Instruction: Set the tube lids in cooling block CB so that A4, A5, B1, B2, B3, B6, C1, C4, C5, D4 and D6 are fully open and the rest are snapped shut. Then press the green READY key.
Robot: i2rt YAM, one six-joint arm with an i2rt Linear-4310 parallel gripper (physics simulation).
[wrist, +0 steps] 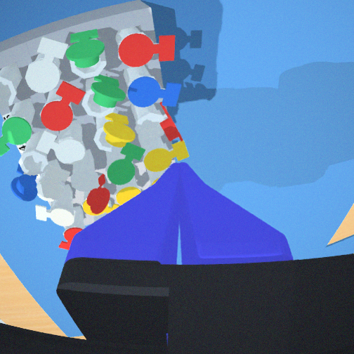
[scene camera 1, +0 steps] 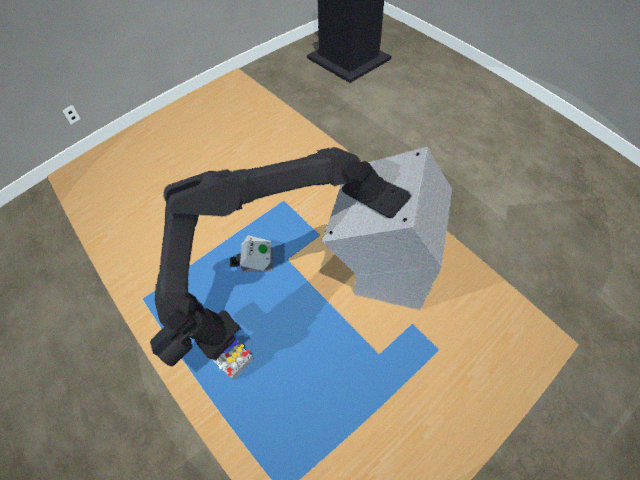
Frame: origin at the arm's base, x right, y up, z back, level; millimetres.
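Where they show: gripper, fingertip midpoint: [scene camera 1: 236,342]; arm's base, origin of the base link: [scene camera 1: 374,193].
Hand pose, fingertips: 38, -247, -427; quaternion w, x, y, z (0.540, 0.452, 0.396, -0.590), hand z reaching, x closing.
Note:
Each offset is from my fingertips to the top centre of the thing, as dx, dy, dz. "*": to the spot under its first point. Level surfaces: height alone.
The cooling block @(* -45, +1, -38) [scene camera 1: 235,365] [wrist: 145,15] is a grey block with tubes under red, green, white, blue and yellow lids. My gripper [wrist: 179,174] is shut and empty, its blue fingertips together at the block's edge beside a yellow lid [wrist: 159,159]; I cannot tell whether they touch it. A red lid [wrist: 136,50] and a blue lid [wrist: 144,91] show as flat discs; two green lids [wrist: 86,51] [wrist: 108,92] are tilted. The fingers hide some near tubes. Row and column labels are not readable. The green READY key [scene camera 1: 263,248] is on a small grey box @(* +145, -3, +180) [scene camera 1: 255,262].
The block and the key box stand on a blue mat @(dy -56) [scene camera 1: 310,392] over a wooden table top @(dy -59) [scene camera 1: 496,330]. A black knob-like part @(* +214, -45, +147) [scene camera 1: 234,261] sticks out beside the key box. The large grey arm pedestal [scene camera 1: 395,268] stands at the right. The arm [scene camera 1: 175,258] arches over the mat's left side.

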